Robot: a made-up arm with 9 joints. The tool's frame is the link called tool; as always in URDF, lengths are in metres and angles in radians. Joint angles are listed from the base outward. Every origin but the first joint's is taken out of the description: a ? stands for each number. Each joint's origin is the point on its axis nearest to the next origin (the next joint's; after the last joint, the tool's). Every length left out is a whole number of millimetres.
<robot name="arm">
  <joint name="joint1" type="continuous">
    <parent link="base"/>
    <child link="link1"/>
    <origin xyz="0 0.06 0.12"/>
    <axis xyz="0 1 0"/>
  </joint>
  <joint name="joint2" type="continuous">
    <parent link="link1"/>
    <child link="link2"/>
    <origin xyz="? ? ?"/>
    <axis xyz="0 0 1"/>
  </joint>
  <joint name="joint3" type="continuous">
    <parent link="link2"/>
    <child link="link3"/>
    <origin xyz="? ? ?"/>
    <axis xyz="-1 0 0"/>
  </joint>
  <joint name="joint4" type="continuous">
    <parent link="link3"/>
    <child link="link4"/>
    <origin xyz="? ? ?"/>
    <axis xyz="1 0 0"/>
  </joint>
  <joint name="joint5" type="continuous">
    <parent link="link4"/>
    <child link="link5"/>
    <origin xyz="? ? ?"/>
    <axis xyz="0 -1 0"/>
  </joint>
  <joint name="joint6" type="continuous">
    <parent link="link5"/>
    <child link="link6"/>
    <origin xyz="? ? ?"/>
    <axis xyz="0 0 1"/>
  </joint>
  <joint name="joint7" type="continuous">
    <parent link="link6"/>
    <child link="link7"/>
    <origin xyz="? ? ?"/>
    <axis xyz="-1 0 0"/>
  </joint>
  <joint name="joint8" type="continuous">
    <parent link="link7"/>
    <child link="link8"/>
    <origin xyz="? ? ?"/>
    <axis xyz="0 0 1"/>
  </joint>
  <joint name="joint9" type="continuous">
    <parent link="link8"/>
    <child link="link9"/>
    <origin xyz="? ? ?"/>
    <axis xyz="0 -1 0"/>
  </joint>
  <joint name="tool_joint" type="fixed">
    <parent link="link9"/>
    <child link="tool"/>
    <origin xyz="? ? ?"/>
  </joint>
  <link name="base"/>
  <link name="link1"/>
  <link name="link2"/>
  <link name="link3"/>
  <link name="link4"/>
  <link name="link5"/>
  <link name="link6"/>
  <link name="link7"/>
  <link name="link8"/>
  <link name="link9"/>
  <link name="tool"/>
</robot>
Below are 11 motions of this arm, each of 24 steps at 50 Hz.
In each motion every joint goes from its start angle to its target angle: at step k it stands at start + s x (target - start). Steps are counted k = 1, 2, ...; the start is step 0. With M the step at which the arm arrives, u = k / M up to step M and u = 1 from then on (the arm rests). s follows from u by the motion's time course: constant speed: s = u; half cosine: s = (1 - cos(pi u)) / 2; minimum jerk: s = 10 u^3 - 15 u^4 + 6 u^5.
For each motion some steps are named. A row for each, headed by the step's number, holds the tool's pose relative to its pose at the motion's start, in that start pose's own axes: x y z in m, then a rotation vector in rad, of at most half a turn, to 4 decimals.
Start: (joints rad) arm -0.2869 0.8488 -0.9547 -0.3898 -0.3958 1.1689 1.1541 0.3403 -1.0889
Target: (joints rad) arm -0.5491 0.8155 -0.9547 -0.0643 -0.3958 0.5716 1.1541 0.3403 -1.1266
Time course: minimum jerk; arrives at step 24
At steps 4, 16, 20, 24:
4: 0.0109 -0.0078 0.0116 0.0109 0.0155 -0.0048
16: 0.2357 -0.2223 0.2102 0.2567 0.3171 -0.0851
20: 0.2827 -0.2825 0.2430 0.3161 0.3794 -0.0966
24: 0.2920 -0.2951 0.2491 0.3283 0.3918 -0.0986

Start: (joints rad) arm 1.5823 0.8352 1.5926 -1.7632 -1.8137 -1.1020 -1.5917 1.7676 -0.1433
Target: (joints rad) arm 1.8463 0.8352 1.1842 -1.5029 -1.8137 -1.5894 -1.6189 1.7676 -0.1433
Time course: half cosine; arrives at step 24
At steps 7, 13, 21, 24:
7: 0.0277 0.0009 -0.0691 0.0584 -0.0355 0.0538
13: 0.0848 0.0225 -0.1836 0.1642 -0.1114 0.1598
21: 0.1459 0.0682 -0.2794 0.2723 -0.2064 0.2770
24: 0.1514 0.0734 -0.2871 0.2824 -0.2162 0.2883

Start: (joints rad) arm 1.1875 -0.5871 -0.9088 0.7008 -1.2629 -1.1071 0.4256 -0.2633 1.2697
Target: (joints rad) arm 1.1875 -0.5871 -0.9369 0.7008 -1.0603 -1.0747 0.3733 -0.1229 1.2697
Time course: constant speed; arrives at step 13
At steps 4, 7, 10, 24:
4: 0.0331 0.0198 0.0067 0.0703 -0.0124 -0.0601
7: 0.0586 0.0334 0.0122 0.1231 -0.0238 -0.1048
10: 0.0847 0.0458 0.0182 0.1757 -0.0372 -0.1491
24: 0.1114 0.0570 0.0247 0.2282 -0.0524 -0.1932

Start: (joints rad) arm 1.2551 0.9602 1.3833 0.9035 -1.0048 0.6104 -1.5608 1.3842 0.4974
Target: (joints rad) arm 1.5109 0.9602 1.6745 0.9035 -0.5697 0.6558 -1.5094 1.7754 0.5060
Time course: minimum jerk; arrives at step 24
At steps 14, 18, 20, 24:
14: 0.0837 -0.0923 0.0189 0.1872 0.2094 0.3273
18: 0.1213 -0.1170 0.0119 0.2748 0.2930 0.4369
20: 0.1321 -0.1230 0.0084 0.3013 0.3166 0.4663
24: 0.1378 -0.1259 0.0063 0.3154 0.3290 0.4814

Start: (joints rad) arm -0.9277 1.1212 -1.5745 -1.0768 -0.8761 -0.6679 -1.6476 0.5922 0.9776
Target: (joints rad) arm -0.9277 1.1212 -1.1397 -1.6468 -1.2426 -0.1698 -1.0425 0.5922 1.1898
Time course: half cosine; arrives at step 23
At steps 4, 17, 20, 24:
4: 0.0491 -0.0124 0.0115 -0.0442 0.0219 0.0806
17: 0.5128 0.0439 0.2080 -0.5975 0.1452 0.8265
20: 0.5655 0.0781 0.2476 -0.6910 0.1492 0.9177
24: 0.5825 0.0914 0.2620 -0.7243 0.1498 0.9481

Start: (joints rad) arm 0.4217 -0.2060 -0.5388 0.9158 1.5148 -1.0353 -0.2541 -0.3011 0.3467
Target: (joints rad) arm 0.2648 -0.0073 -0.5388 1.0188 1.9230 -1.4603 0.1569 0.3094 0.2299
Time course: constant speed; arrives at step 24
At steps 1, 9, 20, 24:
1: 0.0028 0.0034 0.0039 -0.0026 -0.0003 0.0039
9: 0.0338 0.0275 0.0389 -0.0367 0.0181 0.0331
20: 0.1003 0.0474 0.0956 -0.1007 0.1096 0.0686
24: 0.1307 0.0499 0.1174 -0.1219 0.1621 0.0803

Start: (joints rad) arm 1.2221 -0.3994 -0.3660 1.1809 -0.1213 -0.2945 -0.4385 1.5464 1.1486
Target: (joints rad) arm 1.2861 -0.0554 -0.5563 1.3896 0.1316 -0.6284 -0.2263 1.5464 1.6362
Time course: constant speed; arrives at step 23
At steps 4, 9, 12, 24:
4: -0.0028 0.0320 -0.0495 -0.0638 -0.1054 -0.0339
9: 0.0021 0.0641 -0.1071 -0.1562 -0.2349 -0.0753
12: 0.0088 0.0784 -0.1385 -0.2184 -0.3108 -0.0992
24: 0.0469 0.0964 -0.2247 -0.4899 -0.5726 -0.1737

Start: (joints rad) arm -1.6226 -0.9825 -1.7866 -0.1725 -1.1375 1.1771 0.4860 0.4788 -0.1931
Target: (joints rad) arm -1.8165 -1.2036 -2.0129 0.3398 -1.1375 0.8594 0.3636 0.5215 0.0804
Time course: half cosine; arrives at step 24
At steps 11, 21, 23, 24:
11: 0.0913 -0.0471 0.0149 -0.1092 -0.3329 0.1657
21: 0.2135 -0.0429 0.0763 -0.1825 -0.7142 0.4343
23: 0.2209 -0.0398 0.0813 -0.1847 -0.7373 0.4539
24: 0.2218 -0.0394 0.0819 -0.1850 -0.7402 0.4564

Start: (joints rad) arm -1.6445 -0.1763 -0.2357 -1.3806 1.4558 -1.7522 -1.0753 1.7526 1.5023
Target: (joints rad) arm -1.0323 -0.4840 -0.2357 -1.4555 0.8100 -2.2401 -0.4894 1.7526 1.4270
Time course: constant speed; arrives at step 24
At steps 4, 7, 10, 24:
4: 0.0290 0.0216 0.1110 -0.0331 0.3135 -0.0362
7: 0.0697 0.0358 0.1889 -0.0424 0.5470 -0.0642
10: 0.1250 0.0457 0.2586 -0.0378 0.7781 -0.0911
24: 0.4802 -0.0234 0.4098 0.1851 1.7901 -0.1493

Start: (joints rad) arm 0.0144 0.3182 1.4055 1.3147 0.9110 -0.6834 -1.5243 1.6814 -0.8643
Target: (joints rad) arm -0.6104 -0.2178 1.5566 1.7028 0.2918 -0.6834 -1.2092 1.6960 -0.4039
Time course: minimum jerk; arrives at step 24
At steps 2, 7, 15, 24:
2: -0.0005 -0.0010 0.0000 -0.0019 0.0014 -0.0005
7: -0.0113 -0.0297 -0.0043 -0.0585 0.0371 -0.0212
15: -0.0135 -0.1457 -0.0920 -0.2913 0.0533 -0.1717
24: 0.0126 -0.2205 -0.1702 -0.3939 -0.0153 -0.2673

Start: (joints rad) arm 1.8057 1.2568 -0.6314 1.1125 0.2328 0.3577 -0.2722 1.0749 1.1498
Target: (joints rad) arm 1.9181 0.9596 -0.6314 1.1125 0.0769 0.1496 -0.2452 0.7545 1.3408
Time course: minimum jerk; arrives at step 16
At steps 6, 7, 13, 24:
6: 0.0169 -0.0581 -0.0293 -0.1420 -0.0902 -0.0065
7: 0.0253 -0.0821 -0.0400 -0.1981 -0.1271 -0.0083
13: 0.0833 -0.2158 -0.0845 -0.4909 -0.3291 -0.0120
24: 0.0894 -0.2279 -0.0871 -0.5161 -0.3471 -0.0119

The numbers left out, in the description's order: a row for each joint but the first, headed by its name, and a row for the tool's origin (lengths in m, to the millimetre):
joint2: 0.13 0 -0.22
joint3: 0.01 0.09 0
joint4: 0 0.08 0.09
joint5: 0 -0.06 -0.31
joint6: 0.11 0 -0.42
joint7: 0.19 0.17 0
joint8: 0 0.11 0.3
joint9: 0.11 -0.08 0
tool: -0.38 0 0.02

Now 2 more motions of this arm.
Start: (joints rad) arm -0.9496 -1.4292 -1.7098 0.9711 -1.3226 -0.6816 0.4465 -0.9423 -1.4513
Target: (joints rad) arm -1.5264 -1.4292 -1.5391 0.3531 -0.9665 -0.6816 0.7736 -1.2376 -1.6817
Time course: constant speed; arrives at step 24
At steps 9, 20, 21, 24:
9: -0.0159 0.0701 0.0378 0.2272 -0.0203 -0.0126
20: -0.0424 0.1440 0.0642 0.5146 -0.0591 0.0119
21: -0.0452 0.1499 0.0654 0.5411 -0.0634 0.0166
24: -0.0540 0.1670 0.0676 0.6206 -0.0769 0.0330

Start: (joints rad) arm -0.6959 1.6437 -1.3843 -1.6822 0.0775 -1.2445 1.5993 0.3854 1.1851
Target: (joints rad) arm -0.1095 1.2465 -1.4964 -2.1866 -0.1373 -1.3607 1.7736 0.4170 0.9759
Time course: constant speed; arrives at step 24
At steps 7, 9, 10, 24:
7: -0.0663 0.0631 0.0294 0.0615 0.2411 0.1006
9: -0.0879 0.0820 0.0414 0.0790 0.3083 0.1372
10: -0.0991 0.0916 0.0480 0.0876 0.3415 0.1568
24: -0.2826 0.2155 0.1851 0.1830 0.7652 0.5197

